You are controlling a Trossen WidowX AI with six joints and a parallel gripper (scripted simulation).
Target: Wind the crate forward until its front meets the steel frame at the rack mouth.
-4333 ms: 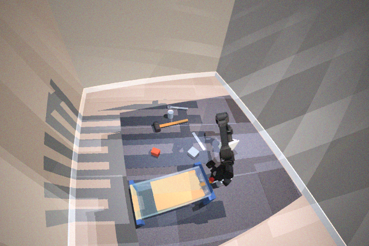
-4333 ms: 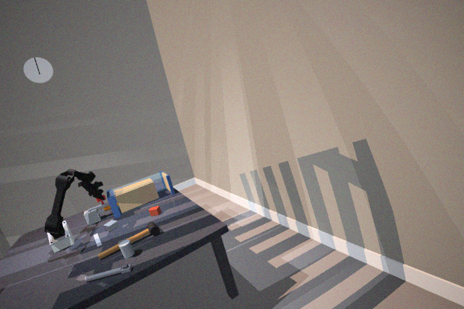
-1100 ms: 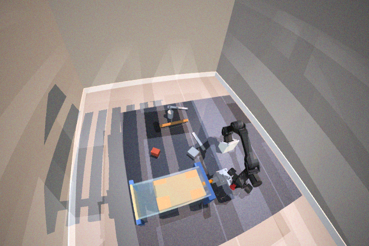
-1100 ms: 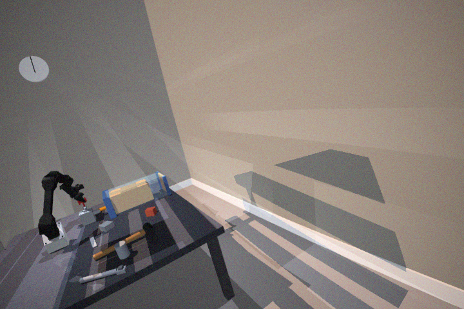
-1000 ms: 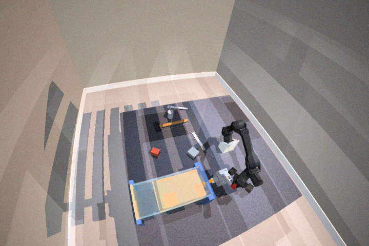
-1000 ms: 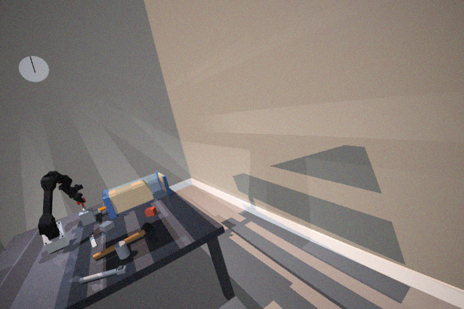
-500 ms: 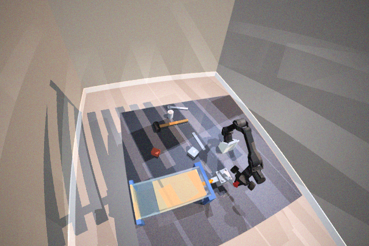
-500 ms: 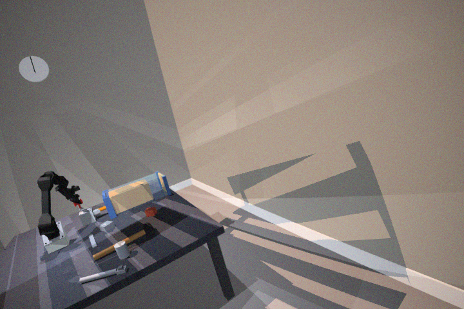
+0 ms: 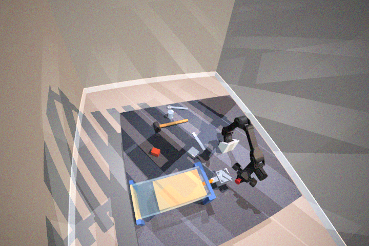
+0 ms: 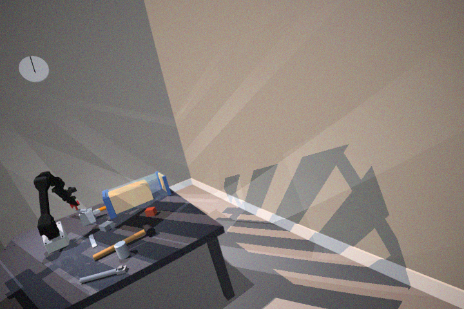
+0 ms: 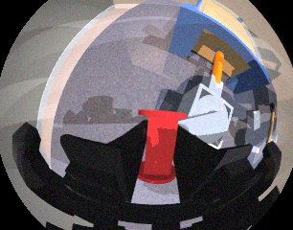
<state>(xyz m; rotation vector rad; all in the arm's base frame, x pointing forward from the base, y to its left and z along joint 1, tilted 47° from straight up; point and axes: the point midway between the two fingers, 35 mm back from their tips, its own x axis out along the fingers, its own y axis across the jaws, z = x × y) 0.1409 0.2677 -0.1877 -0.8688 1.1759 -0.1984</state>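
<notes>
Now: the winch handle 4 cm to the right of my gripper tip, 3 cm below it and 1 cm ahead of it. Round my gripper tip: red knob 2 cm behind; blue frame 20 cm ahead, 10 cm to the right, 3 cm below; winch 10 cm below, 9 cm to the right, 3 cm ahead.
</notes>
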